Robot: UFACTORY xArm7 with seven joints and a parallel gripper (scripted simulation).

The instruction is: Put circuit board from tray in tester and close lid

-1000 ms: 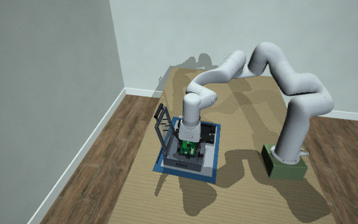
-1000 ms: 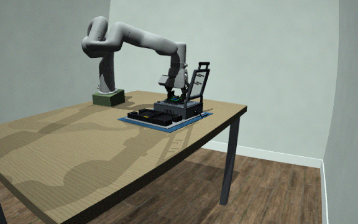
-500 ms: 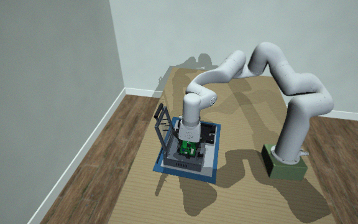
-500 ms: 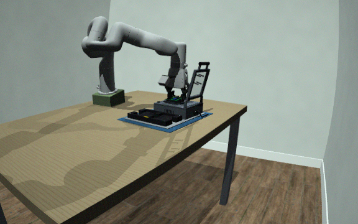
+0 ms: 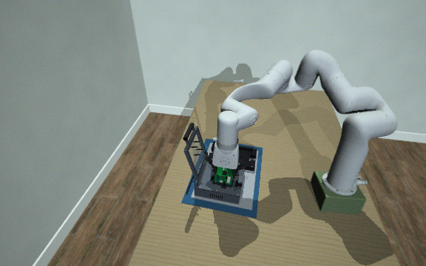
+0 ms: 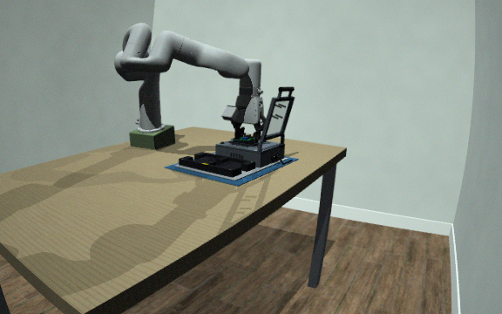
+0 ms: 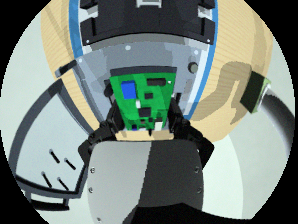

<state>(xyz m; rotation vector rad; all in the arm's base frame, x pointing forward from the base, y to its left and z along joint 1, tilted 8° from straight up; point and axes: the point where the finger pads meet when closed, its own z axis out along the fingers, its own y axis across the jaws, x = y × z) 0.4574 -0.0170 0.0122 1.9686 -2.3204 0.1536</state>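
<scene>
Right now the green circuit board is right at my hand. From my hand the other things lie so: lid (120 mm ahead, 100 mm above, 20 mm to the right); then tester plate (10 mm to the left, 10 mm below, 10 mm ahead).
</scene>
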